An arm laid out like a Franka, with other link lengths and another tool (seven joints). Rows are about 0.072 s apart.
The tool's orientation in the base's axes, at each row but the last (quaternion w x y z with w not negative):
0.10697, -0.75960, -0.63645, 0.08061
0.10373, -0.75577, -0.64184, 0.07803
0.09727, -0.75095, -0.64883, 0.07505
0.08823, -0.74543, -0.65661, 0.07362
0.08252, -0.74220, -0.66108, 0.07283
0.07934, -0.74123, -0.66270, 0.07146
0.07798, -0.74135, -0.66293, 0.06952
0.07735, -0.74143, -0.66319, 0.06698
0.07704, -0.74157, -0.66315, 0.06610
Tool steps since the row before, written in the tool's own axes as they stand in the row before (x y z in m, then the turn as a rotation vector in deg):
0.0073, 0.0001, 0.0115, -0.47, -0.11, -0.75
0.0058, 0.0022, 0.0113, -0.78, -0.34, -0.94
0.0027, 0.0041, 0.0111, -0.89, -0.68, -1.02
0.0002, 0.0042, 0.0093, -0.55, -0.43, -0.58
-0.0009, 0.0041, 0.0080, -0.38, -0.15, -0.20
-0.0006, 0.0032, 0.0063, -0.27, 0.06, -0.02
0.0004, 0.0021, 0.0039, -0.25, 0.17, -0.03
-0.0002, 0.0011, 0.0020, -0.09, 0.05, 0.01
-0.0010, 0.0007, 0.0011, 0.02, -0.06, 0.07
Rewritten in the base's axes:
-0.0016, 0.0079, -0.0110, 0.01, -0.49, 0.75
0.0002, 0.0060, -0.0114, -0.22, -0.77, 0.98
0.0017, 0.0026, -0.0117, -0.54, -0.84, 1.14
0.0020, 0.0000, -0.0100, -0.35, -0.51, 0.66
0.0021, -0.0011, -0.0087, -0.15, -0.37, 0.23
0.0017, -0.0008, -0.0068, 0.03, -0.28, 0.01
0.0013, 0.0003, -0.0043, 0.14, -0.27, -0.01
0.0006, -0.0003, -0.0022, 0.04, -0.09, -0.02
0.0003, -0.0010, -0.0012, -0.07, 0.03, -0.06

